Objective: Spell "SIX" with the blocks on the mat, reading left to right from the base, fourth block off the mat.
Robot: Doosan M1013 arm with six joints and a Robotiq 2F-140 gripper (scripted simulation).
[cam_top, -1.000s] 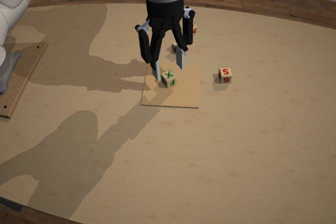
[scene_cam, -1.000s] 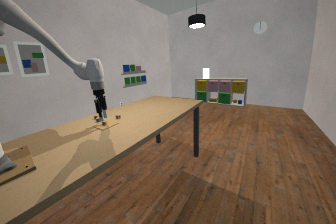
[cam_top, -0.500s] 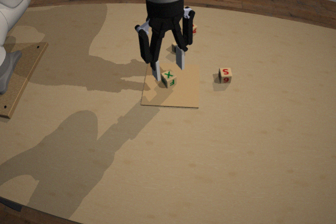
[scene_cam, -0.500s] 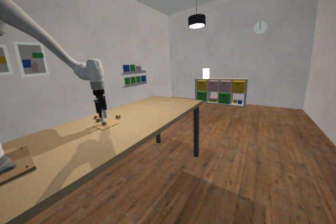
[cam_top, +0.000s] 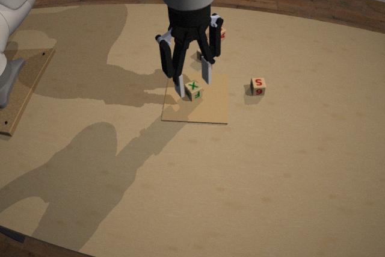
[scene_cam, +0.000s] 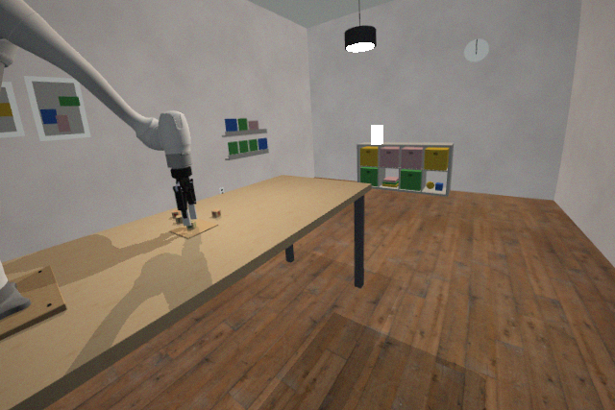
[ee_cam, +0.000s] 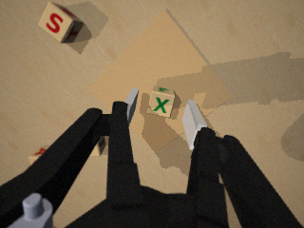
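Right now my hand is 40 mm above the letter block. The rest, counted from my hand: tan mat 60 mm below, 10 mm ahead; I block 120 mm to the left, 50 mm below, 30 mm ahead; S block 150 mm ahead, 50 mm below, 10 mm to the left.
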